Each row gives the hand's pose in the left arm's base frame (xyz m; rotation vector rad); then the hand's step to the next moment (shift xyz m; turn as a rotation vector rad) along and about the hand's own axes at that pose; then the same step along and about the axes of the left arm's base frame.
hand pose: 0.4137 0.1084 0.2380 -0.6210 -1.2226 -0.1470
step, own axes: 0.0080 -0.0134 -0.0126 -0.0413 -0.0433 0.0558
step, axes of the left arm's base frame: 0.0076 -0.0159 0.0097 -0.0796 -0.0159 -0.0106
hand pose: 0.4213 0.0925 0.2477 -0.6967 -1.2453 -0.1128
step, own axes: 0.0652 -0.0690 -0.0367 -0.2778 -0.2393 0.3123
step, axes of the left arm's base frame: 0.0222 -0.0557 0.0822 -0.4599 -0.0998 -0.1022
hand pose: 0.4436 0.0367 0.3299 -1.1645 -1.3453 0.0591
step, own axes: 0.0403 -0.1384 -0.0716 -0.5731 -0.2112 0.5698
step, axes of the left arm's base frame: -0.0109 -0.0850 0.1363 -0.7324 -0.1153 -0.3848
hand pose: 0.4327 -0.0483 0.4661 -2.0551 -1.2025 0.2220
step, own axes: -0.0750 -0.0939 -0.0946 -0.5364 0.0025 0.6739
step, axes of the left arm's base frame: -0.0599 -0.0811 0.1150 -0.6160 -0.0957 -0.5944
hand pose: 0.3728 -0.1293 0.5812 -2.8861 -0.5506 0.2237
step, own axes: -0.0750 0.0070 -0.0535 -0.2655 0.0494 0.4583
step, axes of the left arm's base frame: -0.0567 -0.0433 0.0587 -0.3110 -0.0711 -0.4256
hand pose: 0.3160 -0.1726 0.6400 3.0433 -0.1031 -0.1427
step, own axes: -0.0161 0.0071 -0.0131 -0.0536 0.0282 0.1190
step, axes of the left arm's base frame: -0.0152 -0.0047 0.0151 -0.0665 -0.0348 -0.1104
